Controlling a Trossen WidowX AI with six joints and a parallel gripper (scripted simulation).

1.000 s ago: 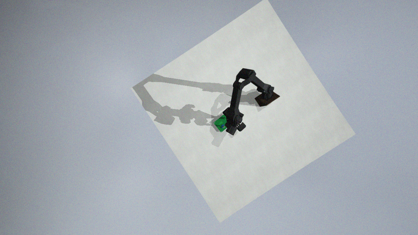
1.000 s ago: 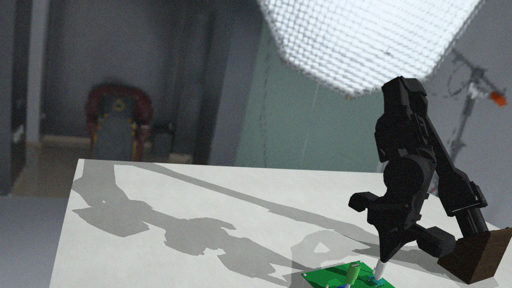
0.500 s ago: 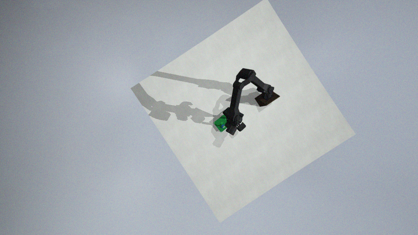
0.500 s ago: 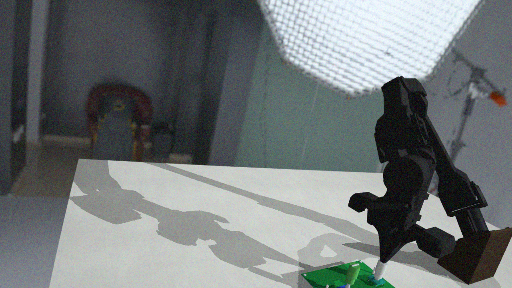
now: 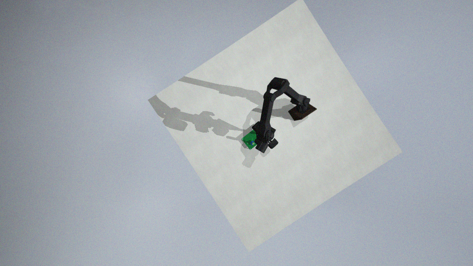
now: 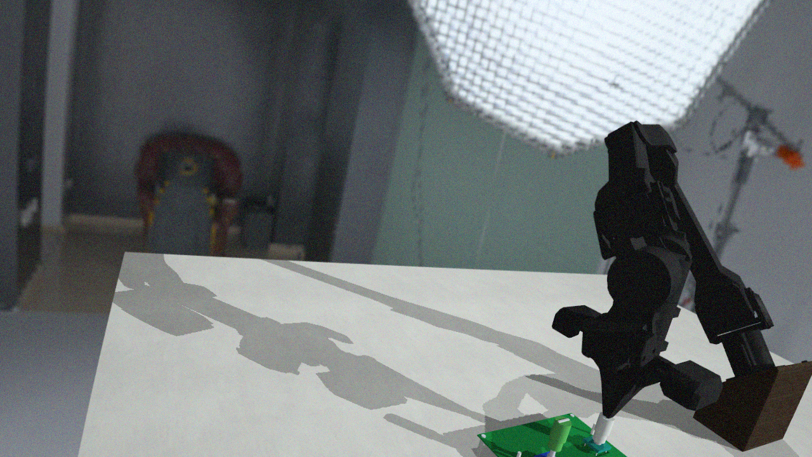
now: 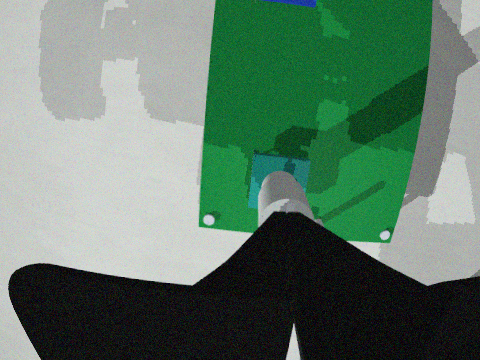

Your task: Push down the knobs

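The white knob lies 1 cm below my gripper tip. Also, from my gripper tip: green knob (9 cm ahead, 1 cm to the left).
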